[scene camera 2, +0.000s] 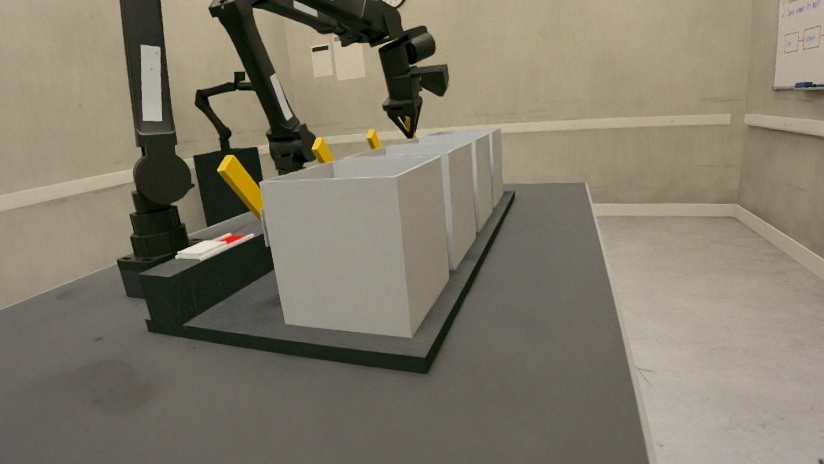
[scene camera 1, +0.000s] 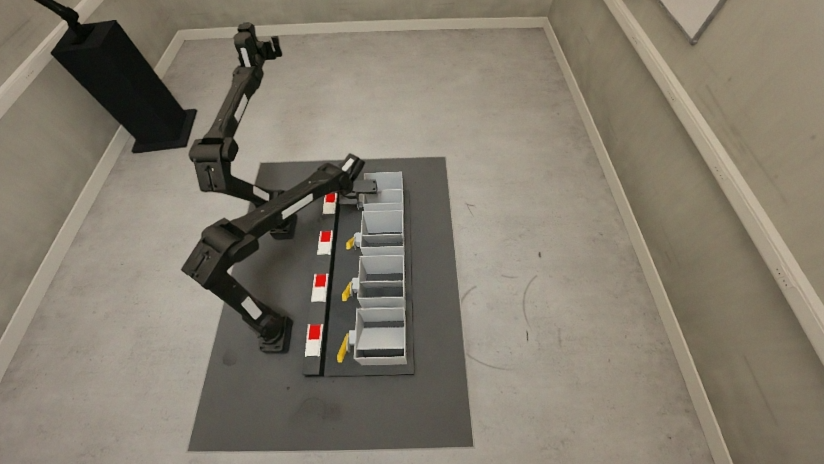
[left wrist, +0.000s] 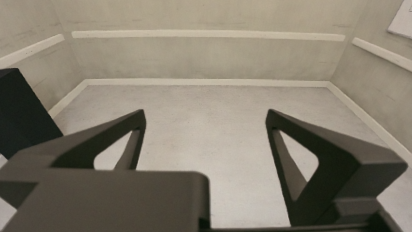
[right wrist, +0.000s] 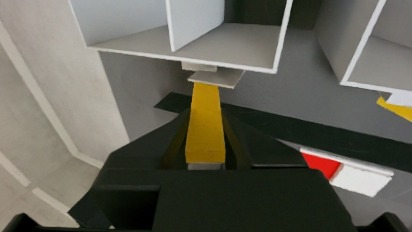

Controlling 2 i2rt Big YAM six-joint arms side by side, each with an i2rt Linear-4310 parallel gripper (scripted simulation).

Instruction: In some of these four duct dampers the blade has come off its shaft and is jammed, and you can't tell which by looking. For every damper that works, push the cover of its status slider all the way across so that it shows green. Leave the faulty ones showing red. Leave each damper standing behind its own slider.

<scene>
I see my left gripper [left wrist: 205, 115], my right gripper [scene camera 2: 411, 135], a damper [scene camera 2: 369, 255], a damper [scene camera 1: 386, 199], a damper [scene camera 1: 372, 221], a damper [scene camera 1: 386, 264] and a slider [right wrist: 360, 180].
My right gripper is seen too in the right wrist view [right wrist: 205, 115].
</scene>
